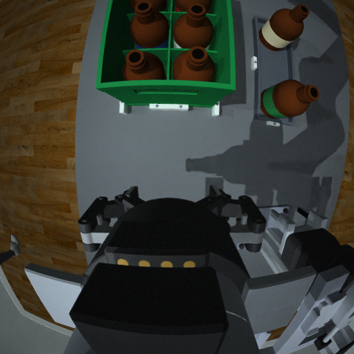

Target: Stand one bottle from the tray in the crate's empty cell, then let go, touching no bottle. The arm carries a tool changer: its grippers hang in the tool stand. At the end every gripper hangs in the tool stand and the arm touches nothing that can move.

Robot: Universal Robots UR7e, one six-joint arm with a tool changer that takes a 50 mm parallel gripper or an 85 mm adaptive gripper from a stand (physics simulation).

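Note:
My gripper point(173, 192) hangs above the grey table with its two fingers wide apart and no bottle between them; it is open. The green crate point(215, 92) is at the top, ahead of the fingers. Brown bottles point(193, 33) point(149, 30) point(195, 67) point(144, 69) stand in its cells, and parts of more show at the top edge. An empty cell does not show; the crate's far end is cut off. The grey tray point(274, 65) lies right of the crate. It holds a cream-labelled bottle point(281, 32) at its far end and a green-labelled bottle point(287, 99) at its near end.
The tool stand point(260, 247) is at the lower right, close beside the gripper, with a black tool point(317, 252) in it. White blocks point(169, 106) point(123, 107) point(216, 109) sit at the crate's near side. Wooden floor point(40, 125) shows beyond the table's left edge.

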